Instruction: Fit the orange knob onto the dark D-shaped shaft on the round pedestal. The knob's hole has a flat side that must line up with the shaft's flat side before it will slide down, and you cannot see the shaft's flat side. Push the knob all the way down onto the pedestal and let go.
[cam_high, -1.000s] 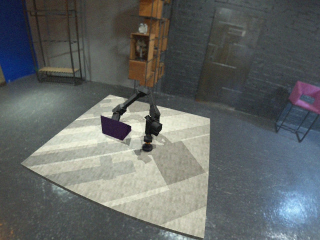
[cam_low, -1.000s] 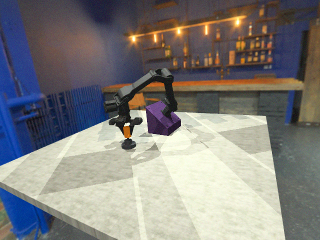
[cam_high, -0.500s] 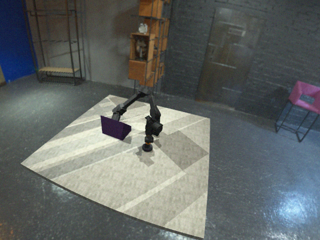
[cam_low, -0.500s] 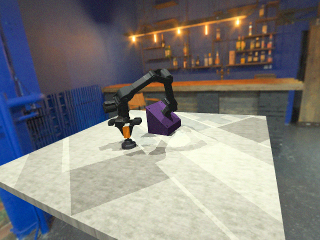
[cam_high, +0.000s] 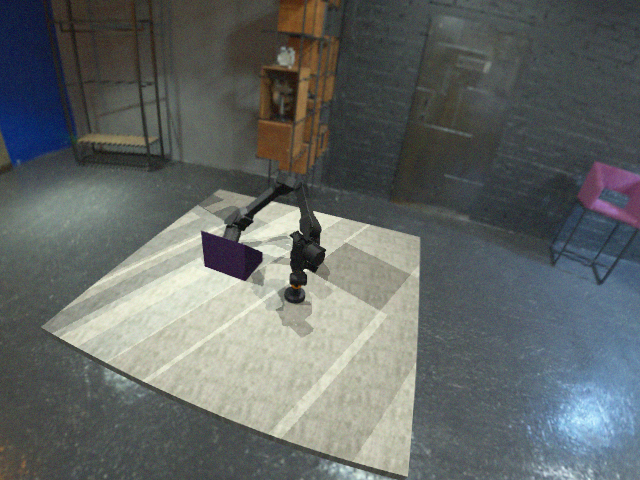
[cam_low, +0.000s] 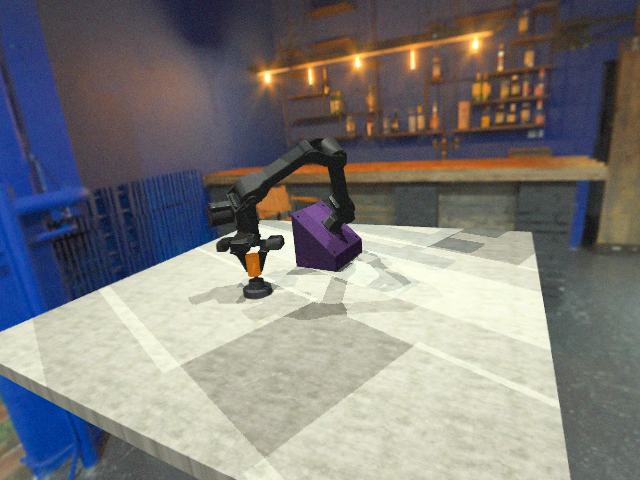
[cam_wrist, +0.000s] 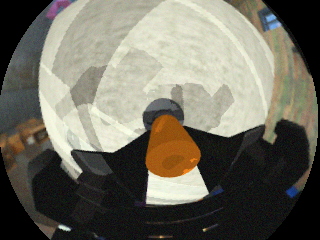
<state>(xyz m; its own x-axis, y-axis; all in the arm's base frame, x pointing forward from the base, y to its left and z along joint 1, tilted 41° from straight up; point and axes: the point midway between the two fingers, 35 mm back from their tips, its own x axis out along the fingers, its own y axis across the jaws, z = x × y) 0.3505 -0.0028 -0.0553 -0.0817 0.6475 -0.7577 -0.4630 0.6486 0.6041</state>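
The orange knob lies 20 mm above my gripper tip. From my gripper tip the other things lie so: pedestal 40 mm below.
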